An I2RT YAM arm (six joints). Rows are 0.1 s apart.
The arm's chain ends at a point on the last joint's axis. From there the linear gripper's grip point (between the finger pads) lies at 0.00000 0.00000 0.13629 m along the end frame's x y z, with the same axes.
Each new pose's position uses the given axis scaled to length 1; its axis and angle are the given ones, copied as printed.
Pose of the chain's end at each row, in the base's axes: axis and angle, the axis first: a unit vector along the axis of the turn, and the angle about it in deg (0 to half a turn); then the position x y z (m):
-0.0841, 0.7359, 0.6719, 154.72, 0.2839, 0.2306, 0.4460
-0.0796, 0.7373, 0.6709, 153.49, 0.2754, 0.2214, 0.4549
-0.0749, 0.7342, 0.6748, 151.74, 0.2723, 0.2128, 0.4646
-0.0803, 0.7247, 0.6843, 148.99, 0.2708, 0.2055, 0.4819
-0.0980, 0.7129, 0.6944, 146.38, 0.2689, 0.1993, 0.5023
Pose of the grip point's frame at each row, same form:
-0.0841, 0.7359, 0.6719, 154.72, 0.3121, 0.3638, 0.4399
-0.0796, 0.7373, 0.6709, 153.49, 0.3065, 0.3540, 0.4492
-0.0749, 0.7342, 0.6748, 151.74, 0.3067, 0.3446, 0.4613
-0.0803, 0.7247, 0.6843, 148.99, 0.3078, 0.3367, 0.4836
-0.0980, 0.7129, 0.6944, 146.38, 0.3057, 0.3303, 0.5092

